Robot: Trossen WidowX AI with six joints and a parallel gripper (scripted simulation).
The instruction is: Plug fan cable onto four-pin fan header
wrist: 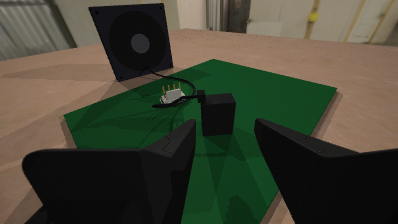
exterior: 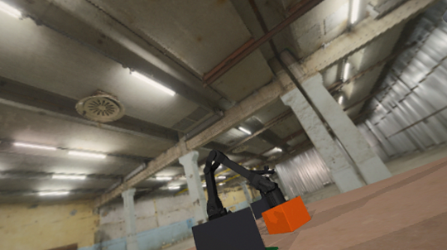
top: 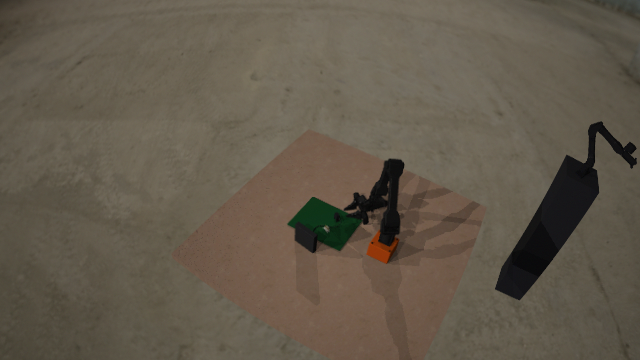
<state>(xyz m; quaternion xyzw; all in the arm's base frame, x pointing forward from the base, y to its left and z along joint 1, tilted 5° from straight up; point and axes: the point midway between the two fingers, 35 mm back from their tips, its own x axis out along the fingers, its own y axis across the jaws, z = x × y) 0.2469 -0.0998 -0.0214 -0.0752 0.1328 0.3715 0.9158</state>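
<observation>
Now: gripper tip 3 cm short of the black fan plug, 3 cm to the right of it and 2 cm above it. Also, from my gripper tip: black fan: 6 cm ahead, 25 cm to the left, 1 cm above; then green board: 6 cm ahead, 8 cm to the left, 6 cm below; then white four-pin header: 3 cm ahead, 12 cm to the left, 5 cm below.
</observation>
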